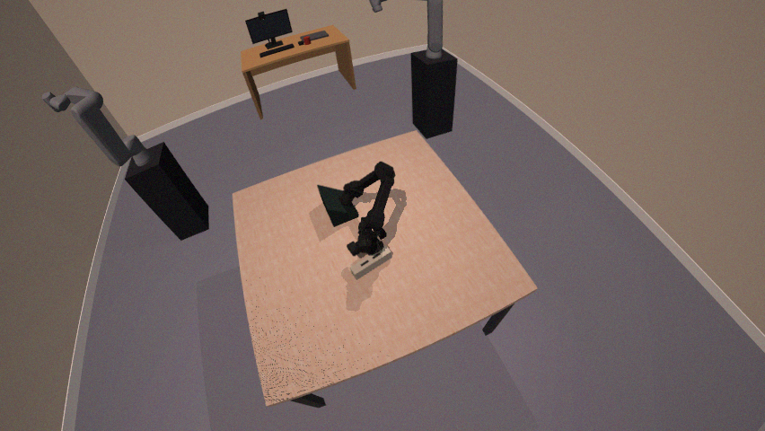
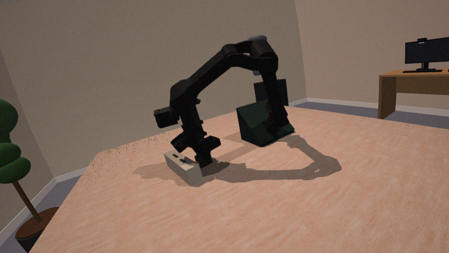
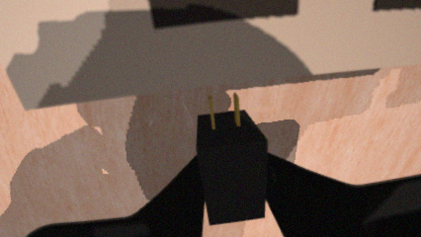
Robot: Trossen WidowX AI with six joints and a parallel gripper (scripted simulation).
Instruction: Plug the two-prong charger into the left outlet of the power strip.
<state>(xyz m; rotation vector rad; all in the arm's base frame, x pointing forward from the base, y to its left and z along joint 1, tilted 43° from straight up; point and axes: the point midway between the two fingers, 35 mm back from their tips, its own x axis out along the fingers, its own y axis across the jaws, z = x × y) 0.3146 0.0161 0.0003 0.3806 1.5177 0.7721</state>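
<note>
Right now the black two-prong charger is 20 mm ahead of my gripper tip and 10 mm above it.
</note>
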